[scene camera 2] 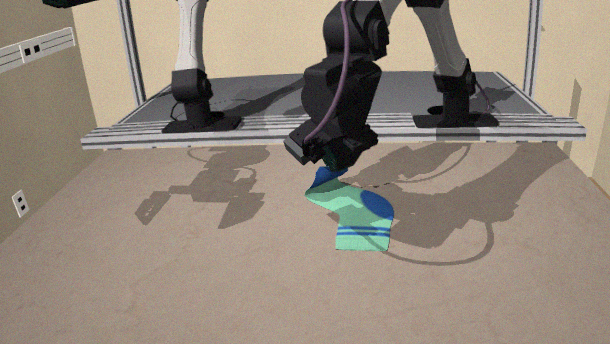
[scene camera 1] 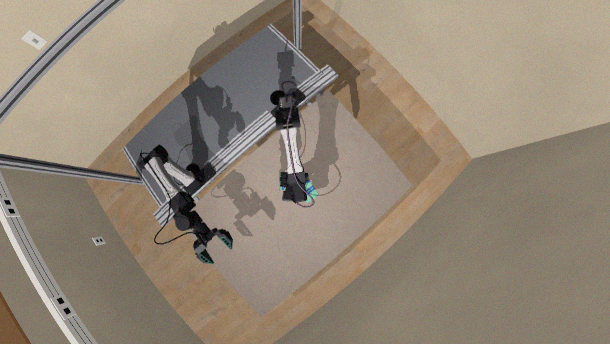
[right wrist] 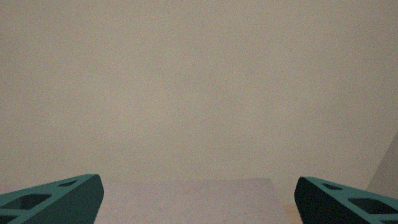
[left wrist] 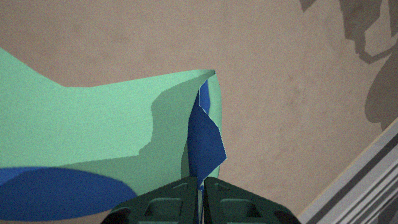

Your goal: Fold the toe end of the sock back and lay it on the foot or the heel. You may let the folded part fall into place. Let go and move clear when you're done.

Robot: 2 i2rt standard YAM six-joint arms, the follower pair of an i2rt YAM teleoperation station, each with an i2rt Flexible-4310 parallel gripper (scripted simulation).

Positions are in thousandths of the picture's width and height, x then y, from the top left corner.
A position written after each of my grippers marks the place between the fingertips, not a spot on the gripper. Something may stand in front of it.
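Observation:
My left gripper (scene camera 2: 545, 490), visible. Same left gripper (left wrist: 504, 828), visible too. My right gripper (right wrist: 501, 828), in sight. Mint-green sock (scene camera 2: 599, 632), in sight. Again the sock (left wrist: 240, 658).

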